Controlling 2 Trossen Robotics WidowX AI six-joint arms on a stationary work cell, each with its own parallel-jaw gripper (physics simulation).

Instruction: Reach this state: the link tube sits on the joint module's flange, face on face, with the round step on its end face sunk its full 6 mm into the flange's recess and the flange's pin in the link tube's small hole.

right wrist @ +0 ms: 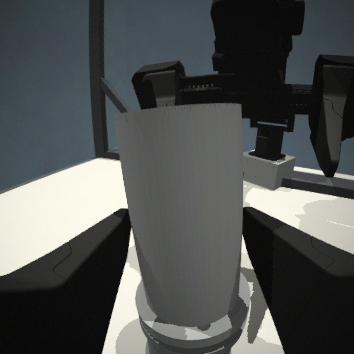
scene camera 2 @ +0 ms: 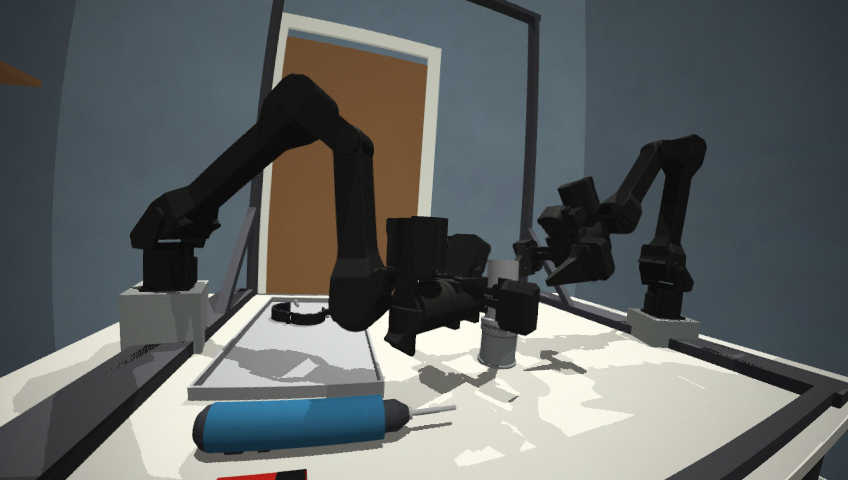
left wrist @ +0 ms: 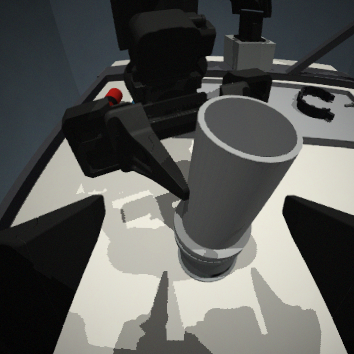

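Where they show: left gripper, fingertip midpoint: (right wrist: 241, 165) (scene camera 2: 524, 280) (left wrist: 196, 204); right gripper, fingertip midpoint: (right wrist: 186, 216) (scene camera 2: 501, 289) (left wrist: 226, 181); left arm's base, link origin: (right wrist: 266, 155) (scene camera 2: 662, 314); right arm's base, link origin: (scene camera 2: 169, 286) (left wrist: 248, 38).
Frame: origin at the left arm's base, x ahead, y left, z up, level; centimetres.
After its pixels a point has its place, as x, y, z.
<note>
The grey link tube (scene camera 2: 503, 270) @[38.9, 17.0, 9.4] (left wrist: 235, 190) @[36.1, 14.0, 8.7] (right wrist: 185, 200) @[40.2, 16.7, 8.0] stands nearly upright above the joint module (scene camera 2: 498, 350) @[38.7, 18.5, -2.7] (left wrist: 206, 270) @[35.7, 14.6, -2.7], a short grey cylinder on the table. Its lower end meets a wider grey ring, the flange (right wrist: 172, 329). A small dark spot shows on the ring at the tube's foot in the right wrist view. Whether the faces touch all round, and the step, recess and pin, cannot be seen. My right gripper (right wrist: 186, 216) @[38.6, 15.1, 6.1] is shut on the link tube, one finger on each side. My left gripper (left wrist: 196, 204) @[35.1, 15.4, 7.9] is open, its fingers apart from the tube, on the opposite side.
A shallow grey tray (scene camera 2: 285, 392) @[64.3, 33.4, -4.8] stands beside the module and holds a black open clamp ring (scene camera 2: 306, 319) @[74.0, 11.2, -4.0] (left wrist: 306, 106) @[72.4, 9.6, -3.5]. A blue screwdriver (scene camera 2: 297, 423) @[58.5, 40.7, -2.4] lies in front of the tray. Part of a red object (scene camera 2: 246, 477) @[58.7, 46.8, -2.3] (left wrist: 115, 95) @[58.2, 45.8, -2.8] shows near it. Dark frame beams (scene camera 2: 767, 428) @[11.5, 34.0, -3.6] edge the table.
</note>
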